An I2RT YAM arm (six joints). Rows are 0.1 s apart.
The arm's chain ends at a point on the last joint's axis. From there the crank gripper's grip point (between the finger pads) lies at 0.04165 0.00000 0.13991 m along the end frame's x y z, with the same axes.
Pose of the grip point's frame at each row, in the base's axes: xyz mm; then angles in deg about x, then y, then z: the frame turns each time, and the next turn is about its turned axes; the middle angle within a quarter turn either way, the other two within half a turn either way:
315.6, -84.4, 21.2, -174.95, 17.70, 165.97
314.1, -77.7, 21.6, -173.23, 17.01, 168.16
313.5, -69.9, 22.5, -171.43, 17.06, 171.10
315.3, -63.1, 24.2, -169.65, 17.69, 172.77
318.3, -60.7, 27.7, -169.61, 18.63, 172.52
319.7, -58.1, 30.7, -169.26, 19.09, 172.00
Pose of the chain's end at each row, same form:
311.6, -87.2, 167.1, -174.95, 17.70, 165.97
312.2, -86.4, 167.3, -173.23, 17.01, 168.16
311.8, -85.3, 167.7, -171.43, 17.06, 171.10
312.2, -84.1, 168.6, -169.65, 17.69, 172.77
312.7, -81.7, 172.1, -169.61, 18.63, 172.52
312.9, -79.6, 174.9, -169.26, 19.09, 172.00

